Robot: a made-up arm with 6 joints.
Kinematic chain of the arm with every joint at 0, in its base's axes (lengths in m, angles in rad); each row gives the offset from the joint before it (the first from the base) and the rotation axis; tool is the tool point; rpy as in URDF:
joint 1: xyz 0 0 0.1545 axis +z
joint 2: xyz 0 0 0 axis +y
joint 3: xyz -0.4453 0 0.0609 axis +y
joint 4: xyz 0.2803 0 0.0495 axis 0.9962 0 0.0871
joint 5: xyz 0 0 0 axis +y
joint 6: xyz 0.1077 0 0.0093 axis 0.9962 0 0.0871
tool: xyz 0 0 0 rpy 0 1.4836 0
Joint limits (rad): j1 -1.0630..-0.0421 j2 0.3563..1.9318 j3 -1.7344..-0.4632 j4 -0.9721..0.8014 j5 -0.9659..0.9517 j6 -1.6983..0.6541
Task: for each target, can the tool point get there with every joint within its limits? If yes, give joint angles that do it. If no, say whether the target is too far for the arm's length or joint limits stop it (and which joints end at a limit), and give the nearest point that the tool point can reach.
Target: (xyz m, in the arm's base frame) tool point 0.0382 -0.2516 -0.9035
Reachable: no: too far | nearest point 0.1326 -0.2549 0.1681 | short by 1.076 m
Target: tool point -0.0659 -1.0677 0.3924
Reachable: no: too far | nearest point 0.2107 -0.5211 0.4709 | short by 0.618 m
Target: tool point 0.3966 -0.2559 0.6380
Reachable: yes | joints -0.5728 1.6171 -1.5460 0.0085 -0.0968 -0.7989
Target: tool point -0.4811 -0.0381 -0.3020
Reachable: no: joint limits stop it (at a limit: joint 1, joint 2, joint 3, joint 5) | nearest point 0.0681 -0.2303 0.2010 | short by 0.769 m
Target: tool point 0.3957 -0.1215 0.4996
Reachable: yes | joints -0.3334 1.5218 -1.1592 0.5934 0.2447 -0.3021
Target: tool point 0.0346 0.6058 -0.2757
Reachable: no: joint limits stop it (at a limit: joint 1, joint 2, joint 3, joint 4, joint 5) | nearest point 0.2461 0.0530 0.2027 | short by 0.761 m
